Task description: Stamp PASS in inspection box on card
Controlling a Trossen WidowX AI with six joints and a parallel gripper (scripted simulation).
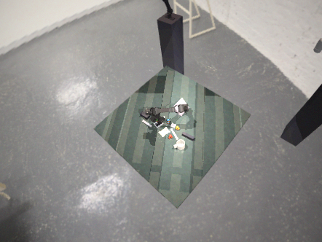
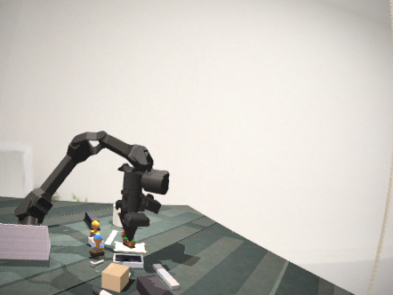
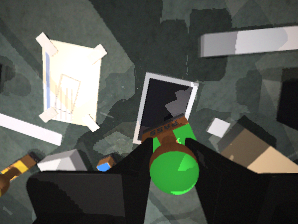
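Right now the ink pad is 80 mm below my gripper tip. The rest, counted from my gripper tip: pass stamp right at my gripper tip; blue-knobbed stamp 80 mm to the left, 80 mm behind, 60 mm below; tan box 120 mm to the right, 70 mm behind, 60 mm below.
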